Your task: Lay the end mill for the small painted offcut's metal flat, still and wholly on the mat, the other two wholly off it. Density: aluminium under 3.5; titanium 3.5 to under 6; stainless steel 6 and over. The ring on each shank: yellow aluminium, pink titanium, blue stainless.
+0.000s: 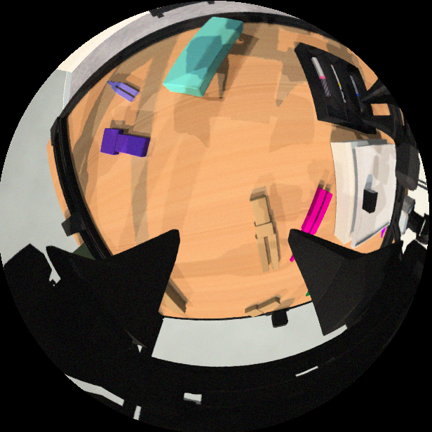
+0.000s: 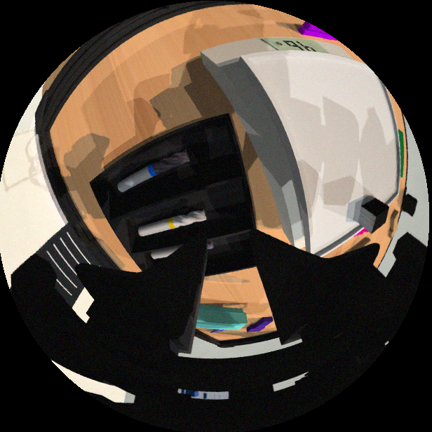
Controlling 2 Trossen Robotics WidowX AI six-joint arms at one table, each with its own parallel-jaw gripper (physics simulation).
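Note:
The black holder has three slots, each with an end mill. The blue-ringed mill and yellow-ringed mill lie in theirs. The pink-ringed mill is partly hidden behind a right finger. My right gripper is partly open and empty, its tips over the holder's pink-mill side. My left gripper is open and empty above the table. The small dark offcut sits on the white scale; its upside-down display seems to read 46. I cannot make out the mat.
A teal block lies beyond the holder. A purple piece and a lilac piece lie at the left. A tan clamp-like piece and a magenta piece lie nearer the scale. A dark rim edges the table.

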